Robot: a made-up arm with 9 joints. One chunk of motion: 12 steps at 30 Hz.
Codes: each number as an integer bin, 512 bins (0 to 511) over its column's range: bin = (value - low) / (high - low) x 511, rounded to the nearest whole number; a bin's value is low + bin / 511 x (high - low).
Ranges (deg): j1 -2..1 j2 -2..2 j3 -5..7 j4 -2..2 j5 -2..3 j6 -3..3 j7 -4..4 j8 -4..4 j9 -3..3
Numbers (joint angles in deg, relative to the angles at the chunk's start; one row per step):
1: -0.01 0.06 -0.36 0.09 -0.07 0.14 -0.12 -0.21 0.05
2: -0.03 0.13 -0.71 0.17 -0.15 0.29 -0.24 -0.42 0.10
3: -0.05 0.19 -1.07 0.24 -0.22 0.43 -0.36 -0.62 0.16
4: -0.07 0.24 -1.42 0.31 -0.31 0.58 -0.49 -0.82 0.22
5: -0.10 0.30 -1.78 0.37 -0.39 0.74 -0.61 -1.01 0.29
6: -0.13 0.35 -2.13 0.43 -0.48 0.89 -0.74 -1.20 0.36
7: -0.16 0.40 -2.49 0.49 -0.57 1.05 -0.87 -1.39 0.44
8: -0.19 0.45 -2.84 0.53 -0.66 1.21 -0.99 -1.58 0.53
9: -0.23 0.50 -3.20 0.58 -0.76 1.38 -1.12 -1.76 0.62
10: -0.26 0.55 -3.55 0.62 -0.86 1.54 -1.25 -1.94 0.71
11: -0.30 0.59 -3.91 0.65 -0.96 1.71 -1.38 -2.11 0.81
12: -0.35 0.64 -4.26 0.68 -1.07 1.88 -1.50 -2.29 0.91
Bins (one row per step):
1: 339 263 198 267 197 267 248 242 260
2: 336 272 183 277 189 280 240 229 264
3: 332 280 167 286 182 292 233 216 269
4: 329 286 152 295 173 305 224 203 274
5: 324 294 137 303 165 319 217 191 280
6: 319 300 122 310 155 331 208 179 286
7: 313 307 107 318 146 345 200 167 293
8: 308 313 92 323 137 359 192 155 301
9: 301 319 77 330 127 373 184 143 308
10: 296 326 62 335 117 387 176 132 316
11: 290 331 46 339 106 401 167 121 324
12: 281 337 32 342 95 416 160 109 333

